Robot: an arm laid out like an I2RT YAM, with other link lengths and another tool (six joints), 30 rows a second.
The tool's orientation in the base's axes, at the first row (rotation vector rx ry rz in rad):
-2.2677 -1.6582 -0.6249
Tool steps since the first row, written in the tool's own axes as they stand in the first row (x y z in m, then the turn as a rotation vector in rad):
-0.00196 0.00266 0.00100 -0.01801 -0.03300 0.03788
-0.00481 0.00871 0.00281 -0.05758 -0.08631 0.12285
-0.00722 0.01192 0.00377 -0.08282 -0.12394 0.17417
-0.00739 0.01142 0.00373 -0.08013 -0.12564 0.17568
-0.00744 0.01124 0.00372 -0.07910 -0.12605 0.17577
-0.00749 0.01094 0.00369 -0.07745 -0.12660 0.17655
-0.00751 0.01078 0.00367 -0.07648 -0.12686 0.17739
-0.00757 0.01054 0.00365 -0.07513 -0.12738 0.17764
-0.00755 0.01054 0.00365 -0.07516 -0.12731 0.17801
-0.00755 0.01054 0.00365 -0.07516 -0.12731 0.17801
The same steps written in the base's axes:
0.00221 -0.00202 -0.00172 -0.02885 0.01237 -0.04316
0.00756 -0.00548 -0.00444 -0.07371 0.03432 -0.13873
0.01017 -0.00806 -0.00632 -0.10630 0.04816 -0.19732
0.00965 -0.00807 -0.00639 -0.10694 0.05163 -0.19740
0.00946 -0.00806 -0.00641 -0.10705 0.05266 -0.19700
0.00916 -0.00802 -0.00642 -0.10701 0.05456 -0.19690
0.00900 -0.00799 -0.00642 -0.10685 0.05583 -0.19717
0.00875 -0.00798 -0.00644 -0.10696 0.05723 -0.19675
0.00876 -0.00796 -0.00643 -0.10683 0.05735 -0.19709
0.00876 -0.00796 -0.00643 -0.10683 0.05735 -0.19709

